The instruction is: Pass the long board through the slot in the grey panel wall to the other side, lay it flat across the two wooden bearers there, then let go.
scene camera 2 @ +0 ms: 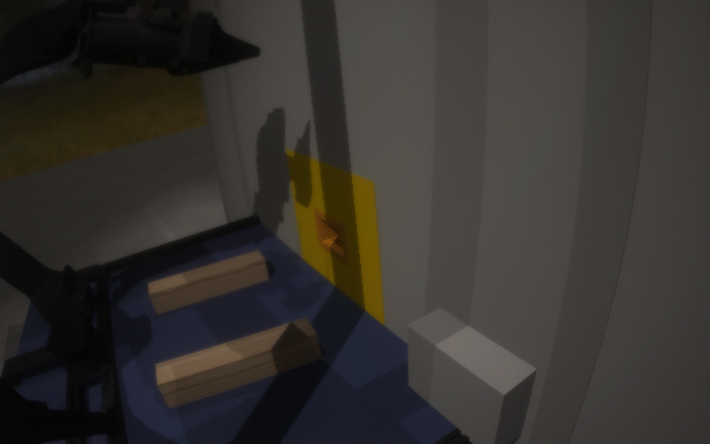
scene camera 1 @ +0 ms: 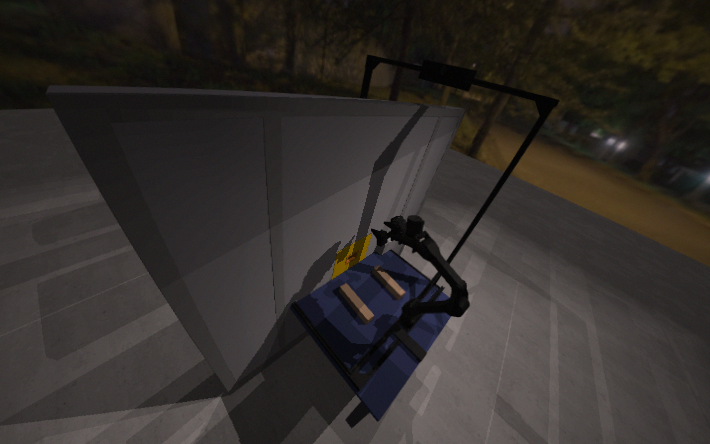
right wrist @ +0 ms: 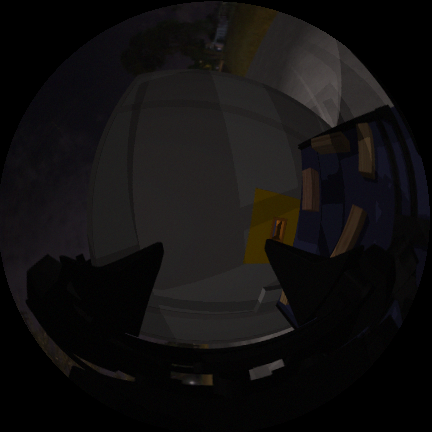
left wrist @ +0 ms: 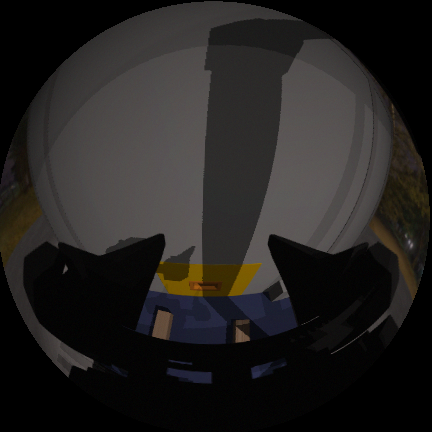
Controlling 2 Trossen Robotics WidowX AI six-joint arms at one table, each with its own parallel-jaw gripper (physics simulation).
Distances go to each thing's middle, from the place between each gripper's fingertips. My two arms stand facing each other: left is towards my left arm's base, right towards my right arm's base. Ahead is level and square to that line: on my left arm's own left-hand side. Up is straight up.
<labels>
Now: the grey block (scene camera 2: pixel 473 382) 35 cm below my left hand, 32 cm behind it and 11 cm to the right of it.
Right now my right hand is 350 mm past the grey block, 330 mm to the right of it and 340 mm above it.
</labels>
